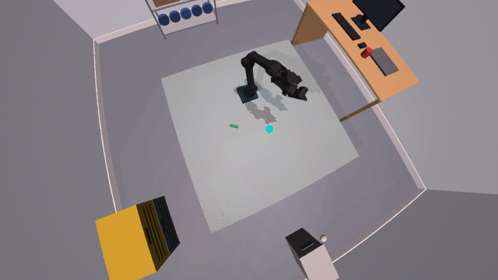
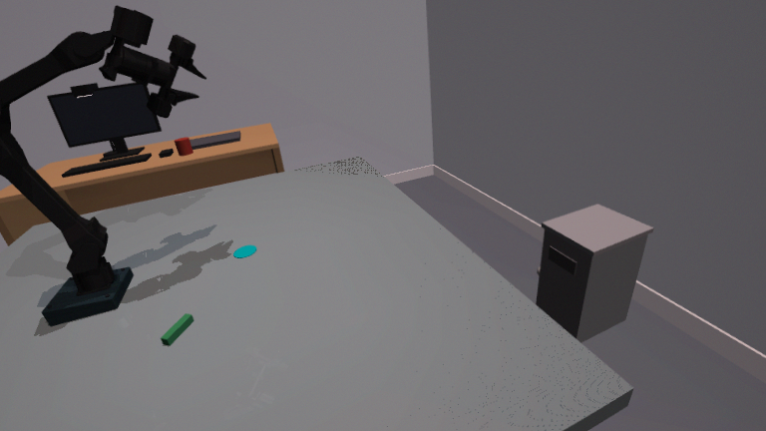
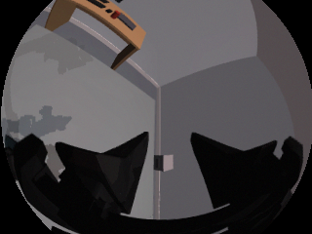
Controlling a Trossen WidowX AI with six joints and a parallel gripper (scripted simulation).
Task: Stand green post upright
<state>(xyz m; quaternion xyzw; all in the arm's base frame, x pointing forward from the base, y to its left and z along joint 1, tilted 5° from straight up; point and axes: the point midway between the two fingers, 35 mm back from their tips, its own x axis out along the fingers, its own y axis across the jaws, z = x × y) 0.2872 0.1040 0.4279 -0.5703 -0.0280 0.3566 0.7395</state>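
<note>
Right now my gripper tip is 41 cm above the green post, 37 cm to the left of it and 17 cm past it. From my gripper tip the other things lie so: cyan circle (42 cm below, 13 cm to the right, 1 cm behind).
</note>
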